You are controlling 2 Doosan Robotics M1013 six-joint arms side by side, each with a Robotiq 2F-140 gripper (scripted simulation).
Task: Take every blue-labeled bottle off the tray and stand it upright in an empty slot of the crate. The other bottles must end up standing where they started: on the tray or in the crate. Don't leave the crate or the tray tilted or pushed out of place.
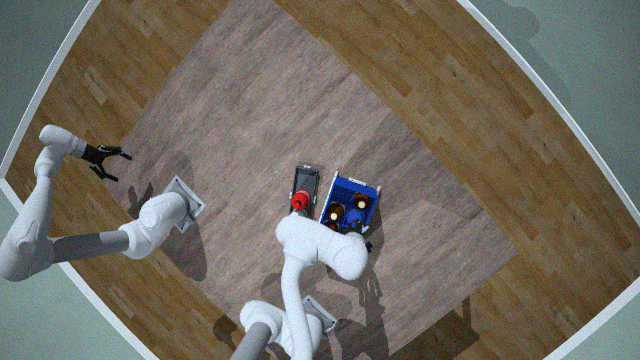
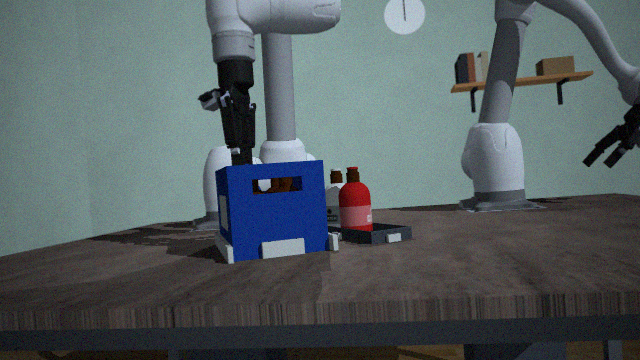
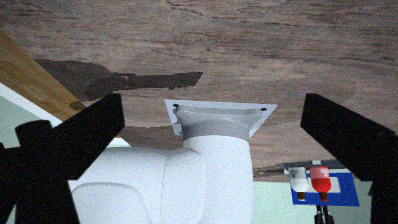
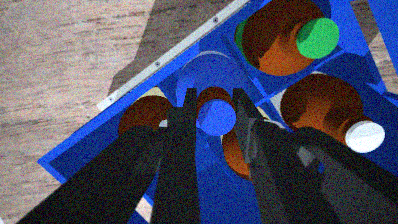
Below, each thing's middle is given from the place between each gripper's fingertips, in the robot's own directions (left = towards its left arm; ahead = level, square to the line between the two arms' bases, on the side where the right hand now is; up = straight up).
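Blue-labeled bottle (image 4: 214, 74): my right gripper now 8 cm above it. From my right hand: blue crate (image 2: 253, 219) 4 cm to the left, 2 cm behind, 10 cm below; red bottle (image 2: 355, 210) 23 cm to the left, 11 cm behind, 10 cm below; dark tray (image 2: 378, 235) 23 cm to the left, 11 cm behind, 17 cm below.
My left hand (image 1: 124, 169): 500 mm short of the red bottle, 770 mm to the left of it, 40 mm above it. From my left hand: dark tray 500 mm ahead, 770 mm to the right, 110 mm below; blue crate 590 mm ahead, 960 mm to the right, 40 mm below; blue-labeled bottle 610 mm ahead, 1000 mm to the right, 10 mm below.
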